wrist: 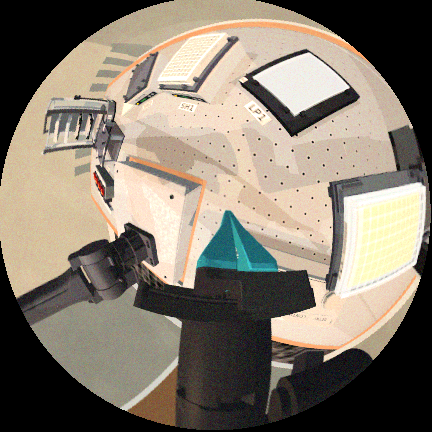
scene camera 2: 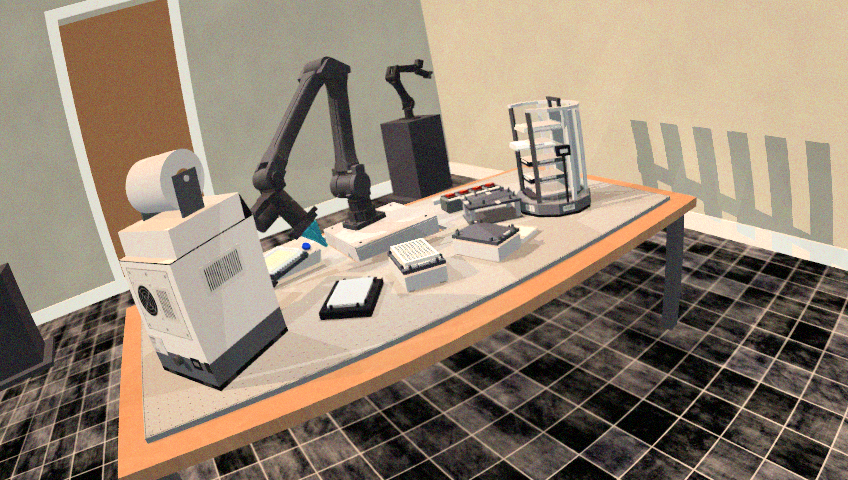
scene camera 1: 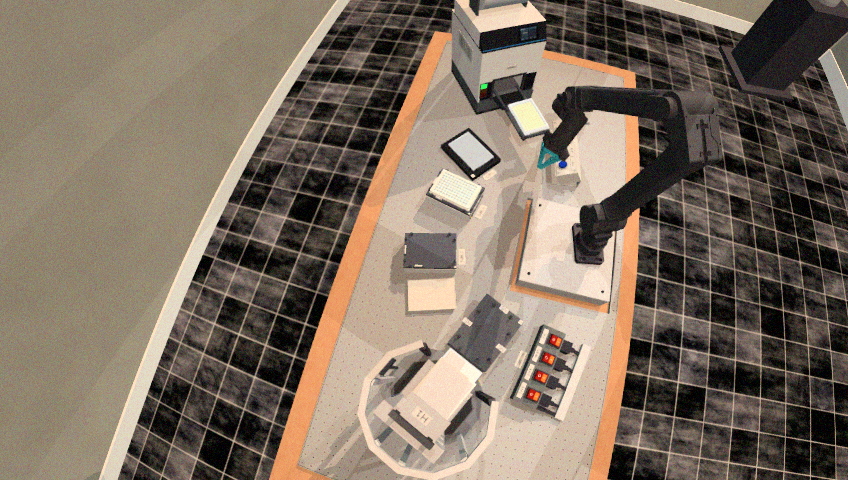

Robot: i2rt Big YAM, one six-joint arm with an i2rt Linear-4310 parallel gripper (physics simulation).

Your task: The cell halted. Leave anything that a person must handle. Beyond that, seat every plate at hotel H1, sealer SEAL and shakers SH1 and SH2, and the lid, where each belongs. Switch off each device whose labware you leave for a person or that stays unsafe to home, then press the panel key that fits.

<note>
My gripper (scene camera 2: 327, 246) is shut, with nothing in its grasp. Also in view: a pale yellow plate (scene camera 1: 530, 120). A white lid (scene camera 2: 348, 292) sits on a black-framed LP1 station (scene camera 1: 458, 161). Also in view: a well plate with pink wells (scene camera 1: 430, 294), a button box (scene camera 1: 570, 175) and a plate hotel H1 (scene camera 2: 554, 127).
The pale yellow plate is seen too in the wrist view (wrist: 378, 226). The white lid shows as well in the wrist view (wrist: 302, 81) and in scene camera 1 (scene camera 1: 471, 151). My gripper shows as well in the wrist view (wrist: 226, 214) and in scene camera 1 (scene camera 1: 538, 168).
</note>
